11 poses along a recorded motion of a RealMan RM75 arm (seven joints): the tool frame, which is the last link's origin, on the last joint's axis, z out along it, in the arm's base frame.
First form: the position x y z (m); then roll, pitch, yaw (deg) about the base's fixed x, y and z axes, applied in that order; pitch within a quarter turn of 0, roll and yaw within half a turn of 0.
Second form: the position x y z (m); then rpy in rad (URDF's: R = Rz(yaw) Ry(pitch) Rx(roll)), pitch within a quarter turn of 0, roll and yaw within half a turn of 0. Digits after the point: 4 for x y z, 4 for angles.
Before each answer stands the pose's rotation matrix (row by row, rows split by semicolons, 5 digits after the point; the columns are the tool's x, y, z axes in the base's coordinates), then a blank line. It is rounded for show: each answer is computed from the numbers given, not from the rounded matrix.
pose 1, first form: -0.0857 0.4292 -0.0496 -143.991 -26.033 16.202
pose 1, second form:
0.86285 0.47349 0.17689; 0.25072 -0.70480 0.66362; 0.43889 -0.52826 -0.72685

-0.0857 0.4292 -0.0496 -2.5131 -0.4544 0.2828
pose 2, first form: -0.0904 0.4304 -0.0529 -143.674 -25.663 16.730
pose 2, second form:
0.86320 0.47761 0.16362; 0.25947 -0.69771 0.66774; 0.43308 -0.53394 -0.72619

-0.0904 0.4304 -0.0529 -2.5076 -0.4479 0.2920
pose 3, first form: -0.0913 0.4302 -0.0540 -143.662 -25.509 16.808
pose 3, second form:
0.86396 0.47721 0.16074; 0.26098 -0.69733 0.66755; 0.43065 -0.53478 -0.72701

-0.0913 0.4302 -0.0540 -2.5074 -0.4452 0.2934
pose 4, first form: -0.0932 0.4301 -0.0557 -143.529 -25.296 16.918
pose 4, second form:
0.86498 0.47701 0.15576; 0.26310 -0.69544 0.66868; 0.42729 -0.53742 -0.72705

-0.0932 0.4301 -0.0557 -2.5051 -0.4415 0.2953
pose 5, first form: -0.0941 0.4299 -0.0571 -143.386 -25.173 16.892
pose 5, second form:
0.86598 0.47597 0.15339; 0.26297 -0.69433 0.66989; 0.42535 -0.53978 -0.72644

-0.0941 0.4299 -0.0571 -2.5026 -0.4394 0.2948
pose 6, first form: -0.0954 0.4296 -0.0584 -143.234 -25.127 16.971
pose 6, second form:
0.86594 0.47692 0.15064; 0.26427 -0.69202 0.67177; 0.42463 -0.54191 -0.72528

-0.0954 0.4296 -0.0584 -2.4999 -0.4385 0.2962
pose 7, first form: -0.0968 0.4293 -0.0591 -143.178 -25.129 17.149
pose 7, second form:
0.86510 0.47923 0.14811; 0.26695 -0.68987 0.67292; 0.42466 -0.54261 -0.72474

-0.0968 0.4293 -0.0591 -2.4989 -0.4386 0.2993
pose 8, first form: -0.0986 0.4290 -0.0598 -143.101 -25.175 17.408
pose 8, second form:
0.86356 0.48295 0.14497; 0.27076 -0.68666 0.67468; 0.42538 -0.54338 -0.72373

-0.0986 0.4290 -0.0598 -2.4976 -0.4394 0.3038
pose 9, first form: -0.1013 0.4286 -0.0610 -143.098 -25.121 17.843
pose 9, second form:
0.86186 0.48767 0.13917; 0.27743 -0.68309 0.67559; 0.42453 -0.54365 -0.72403

-0.1013 0.4286 -0.0610 -2.4975 -0.4384 0.3114
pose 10, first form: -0.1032 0.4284 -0.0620 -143.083 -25.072 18.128
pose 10, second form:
0.86082 0.49066 0.13509; 0.28182 -0.68063 0.67626; 0.42376 -0.54406 -0.72417

-0.1032 0.4284 -0.0620 -2.4973 -0.4376 0.3164
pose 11, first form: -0.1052 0.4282 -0.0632 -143.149 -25.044 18.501
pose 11, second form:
0.85916 0.49468 0.13092; 0.28749 -0.67828 0.67623; 0.42331 -0.54335 -0.72497

-0.1052 0.4282 -0.0632 -2.4984 -0.4371 0.3229
